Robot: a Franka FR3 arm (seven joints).
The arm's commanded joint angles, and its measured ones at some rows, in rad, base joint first. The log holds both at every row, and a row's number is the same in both.
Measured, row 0: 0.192, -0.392, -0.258, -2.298, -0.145, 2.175, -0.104
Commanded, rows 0 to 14: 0.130, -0.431, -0.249, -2.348, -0.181, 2.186, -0.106; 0.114, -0.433, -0.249, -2.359, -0.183, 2.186, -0.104; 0.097, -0.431, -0.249, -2.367, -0.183, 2.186, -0.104; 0.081, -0.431, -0.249, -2.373, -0.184, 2.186, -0.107; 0.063, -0.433, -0.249, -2.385, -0.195, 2.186, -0.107; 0.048, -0.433, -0.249, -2.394, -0.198, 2.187, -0.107; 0.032, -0.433, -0.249, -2.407, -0.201, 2.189, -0.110; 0.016, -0.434, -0.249, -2.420, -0.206, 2.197, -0.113; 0.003, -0.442, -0.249, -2.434, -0.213, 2.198, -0.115; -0.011, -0.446, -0.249, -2.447, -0.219, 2.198, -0.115; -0.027, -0.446, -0.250, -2.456, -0.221, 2.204, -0.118; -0.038, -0.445, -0.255, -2.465, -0.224, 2.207, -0.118; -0.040, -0.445, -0.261, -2.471, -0.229, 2.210, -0.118; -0.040, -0.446, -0.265, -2.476, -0.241, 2.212, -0.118; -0.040, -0.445, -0.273, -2.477, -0.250, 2.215, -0.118
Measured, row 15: -0.025, -0.396, -0.265, -2.443, -0.218, 2.187, -0.110
